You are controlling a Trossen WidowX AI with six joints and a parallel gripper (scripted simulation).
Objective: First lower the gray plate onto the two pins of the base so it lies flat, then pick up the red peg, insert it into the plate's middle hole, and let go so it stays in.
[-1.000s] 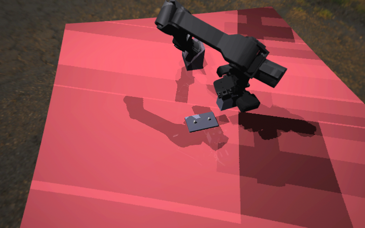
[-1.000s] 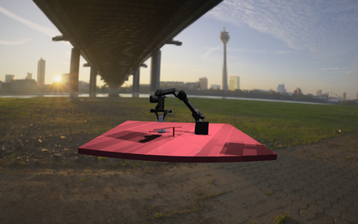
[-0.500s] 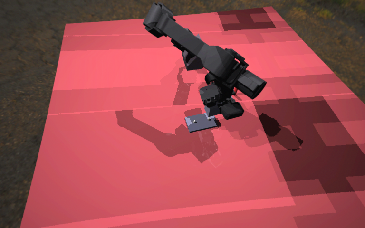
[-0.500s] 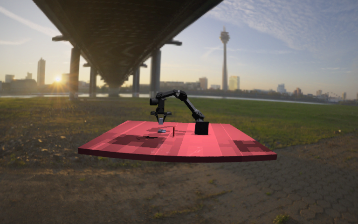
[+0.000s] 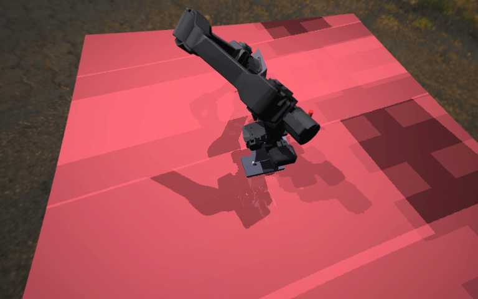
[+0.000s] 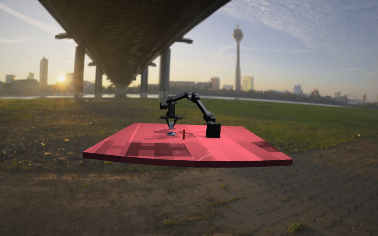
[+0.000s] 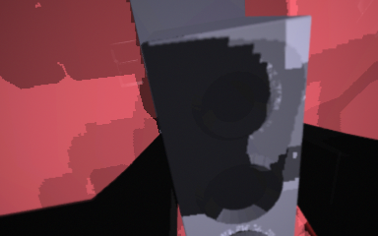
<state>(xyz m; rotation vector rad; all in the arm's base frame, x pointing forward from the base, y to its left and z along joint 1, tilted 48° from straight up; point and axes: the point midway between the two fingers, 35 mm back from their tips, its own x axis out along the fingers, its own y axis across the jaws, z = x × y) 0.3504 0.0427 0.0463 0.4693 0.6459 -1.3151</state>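
Now: gripper tip 1 cm to the left of the dark base and 6 cm above it. Also, from my gripper tip: gray plate: 3 cm above; red peg: 13 cm behind, 16 cm to the left, 2 cm below.
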